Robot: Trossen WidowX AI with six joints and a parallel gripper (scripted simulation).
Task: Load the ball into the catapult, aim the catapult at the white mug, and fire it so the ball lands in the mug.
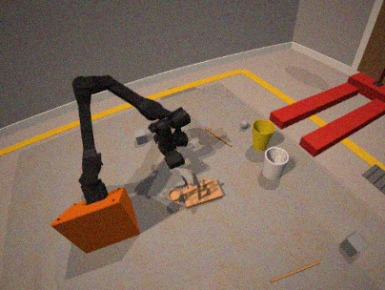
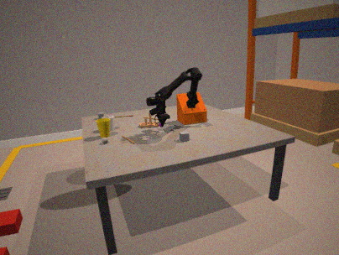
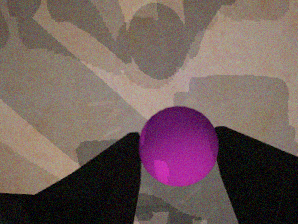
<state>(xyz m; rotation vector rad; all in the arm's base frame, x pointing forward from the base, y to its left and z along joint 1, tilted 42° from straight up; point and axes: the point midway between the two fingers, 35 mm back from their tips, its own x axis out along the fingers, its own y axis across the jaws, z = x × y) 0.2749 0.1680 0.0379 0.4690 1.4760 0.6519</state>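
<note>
Now: gripper tip 3 cm short of the wooden catapult, 14 cm to the left of it and 1 cm below it. From my gripper tip the other things lie so: white mug: 37 cm ahead, 18 cm to the right, 1 cm below; purple ball: 1 cm above; yellow cup: 40 cm ahead, 3 cm to the right, 1 cm below.
</note>
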